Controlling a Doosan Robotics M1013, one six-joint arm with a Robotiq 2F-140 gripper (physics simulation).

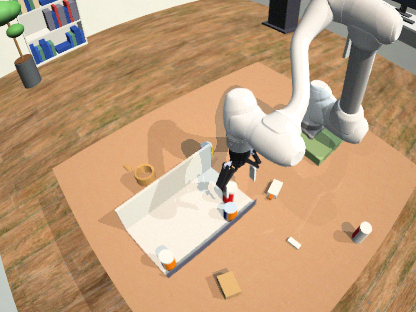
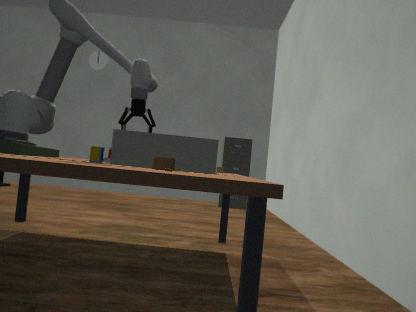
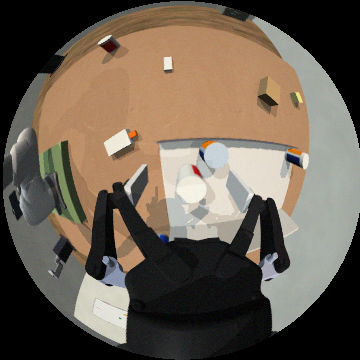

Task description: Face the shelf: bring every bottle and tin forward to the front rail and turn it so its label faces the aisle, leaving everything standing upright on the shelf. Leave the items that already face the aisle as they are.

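Frame: origin at the arm's base, x ahead, y left, z up, level; metres.
Seen in the pictures: gripper, fingertip midpoint: (image 1: 239, 187) (image 3: 188, 175); arm's base, origin of the base link: (image 1: 308, 123) (image 3: 53, 189).
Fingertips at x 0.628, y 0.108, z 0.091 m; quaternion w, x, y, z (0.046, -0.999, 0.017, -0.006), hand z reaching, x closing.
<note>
Pixels of each thing's top centre, then the offset from my fingertips to it. "spot": a spot on its surface instead.
- white bottle with a red label patch, middle of its top: (image 3: 191, 189) (image 1: 230, 186) dz -0.032, dx +0.010, dy -0.041 m
- front rail, surface spot: (image 3: 250, 143) (image 1: 211, 238) spot: dz -0.131, dx +0.187, dy +0.057 m
- white shelf, surface spot: (image 3: 267, 172) spot: dz -0.131, dx +0.279, dy -0.027 m
- shelf's back panel, surface spot: (image 1: 165, 185) spot: dz -0.032, dx +0.211, dy -0.209 m
- wooden ring, middle of its top: (image 2: 164, 157) (image 1: 144, 171) dz -0.094, dx +0.230, dy -0.380 m
- white box, middle of its top: (image 3: 118, 140) (image 1: 274, 188) dz -0.116, dx -0.177, dy +0.053 m
- small white block, middle of its top: (image 3: 167, 62) (image 1: 294, 242) dz -0.132, dx -0.058, dy +0.296 m
- cardboard box, middle of its top: (image 3: 273, 89) (image 1: 229, 283) dz -0.094, dx +0.265, dy +0.261 m
- dark-red-and-white can, middle of its top: (image 1: 366, 227) dz -0.045, dx -0.292, dy +0.490 m
My open gripper (image 1: 237, 181) (image 2: 137, 129) (image 3: 188, 175) has its fingers on either side of a white bottle with a red label patch (image 1: 229, 194) (image 3: 191, 186), holding nothing. The bottle stands upright behind an orange-and-blue tin (image 1: 230, 213) (image 3: 215, 154); its red patch faces obliquely toward the rail. That tin stands close to the front rail (image 1: 210, 242) (image 3: 250, 143), orange side largely toward it. Another orange-and-blue tin (image 1: 167, 260) (image 3: 298, 158) stands at the far end of the white shelf (image 1: 170, 227) (image 3: 267, 172), by the rail. Exact label directions are hard to tell.
A yellow-and-blue item (image 1: 206, 146) (image 2: 96, 154) stands beyond the shelf's back panel (image 1: 165, 185). A wooden ring (image 1: 145, 182) lies behind it. A white box (image 1: 274, 188) (image 3: 118, 143), small white block (image 1: 294, 243), cardboard box (image 1: 228, 285) and dark-red-and-white can (image 1: 361, 232) are on the table.
</note>
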